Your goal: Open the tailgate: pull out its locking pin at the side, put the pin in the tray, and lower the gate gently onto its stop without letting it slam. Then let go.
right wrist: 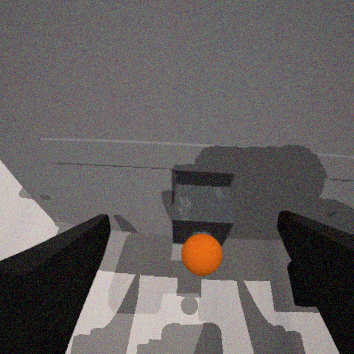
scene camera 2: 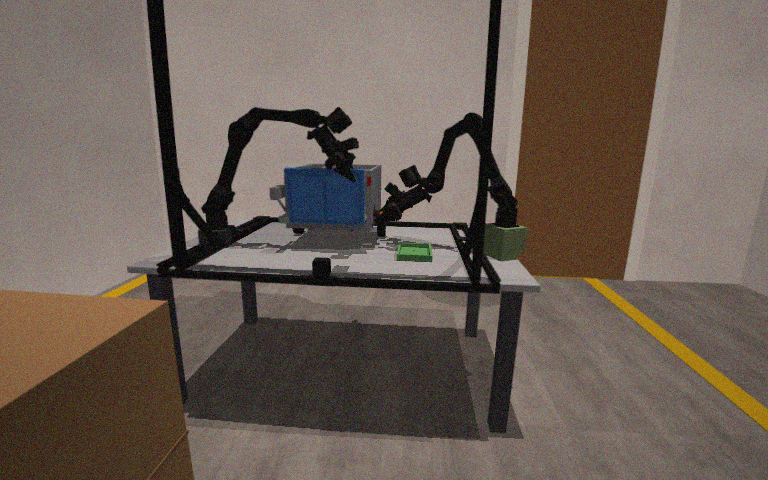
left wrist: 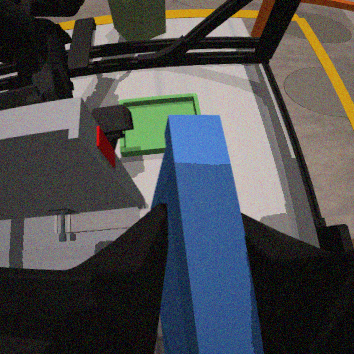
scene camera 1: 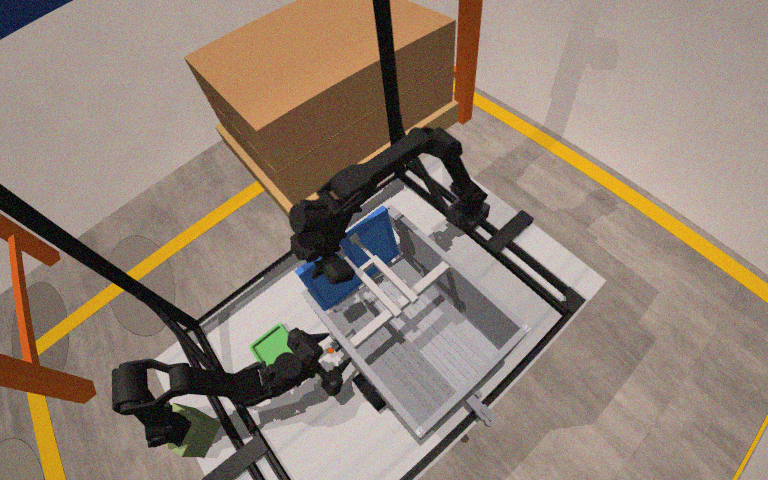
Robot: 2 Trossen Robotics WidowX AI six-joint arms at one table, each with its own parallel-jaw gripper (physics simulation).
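Places are measured from the left arm's base along level axes (x right, y back, z down), in metres.
Pixels of known places: left gripper, fingertip midpoint: (scene camera 2: pixel 355 181) (scene camera 1: pixel 311 274); right gripper, fingertip midpoint: (scene camera 2: pixel 374 218); left arm's base, link origin: (scene camera 2: pixel 216 227) (scene camera 1: pixel 468 207); right arm's base, link origin: (scene camera 2: pixel 505 225) (scene camera 1: pixel 176 429).
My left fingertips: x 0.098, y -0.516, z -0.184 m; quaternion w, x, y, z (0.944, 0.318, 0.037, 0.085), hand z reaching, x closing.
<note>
For each thing: its top centre in the pictures, then the offset to it from my left fingertips.
- green tray, top centre: (left wrist: pixel 160 119) (scene camera 1: pixel 277 354) (scene camera 2: pixel 414 248) dz +0.225, dx +0.016, dy -0.203 m
- black wheel, top centre: (scene camera 1: pixel 366 388) dz +0.143, dx -0.252, dy -0.095 m
The blue tailgate (scene camera 1: pixel 378 236) (scene camera 2: pixel 308 198) (left wrist: pixel 207 200) stands upright at the end of the grey trailer box (scene camera 1: pixel 487 302) (scene camera 2: pixel 374 195). My left gripper (scene camera 2: pixel 352 176) (left wrist: pixel 187 210) is shut on the tailgate's top edge; its fingertips are hidden in scene camera 1. The locking pin's orange ball knob (scene camera 1: pixel 330 350) (scene camera 2: pixel 380 213) (right wrist: pixel 202 254) sticks out of a dark block low on the trailer's side. My right gripper (scene camera 1: pixel 337 349) (right wrist: pixel 194 221) is open, with its fingers on either side of the knob, apart from it. The green tray (scene camera 1: pixel 272 343) (scene camera 2: pixel 414 259) (left wrist: pixel 150 127) holds no visible pin.
A green block (scene camera 1: pixel 198 430) (scene camera 2: pixel 505 242) (left wrist: pixel 137 17) is near the right arm's base. Black frame rails edge the white table. A stack of large brown boxes (scene camera 1: pixel 339 62) (scene camera 2: pixel 84 350) stands beyond the table. A black wheel (scene camera 1: pixel 368 392) is at the trailer's side.
</note>
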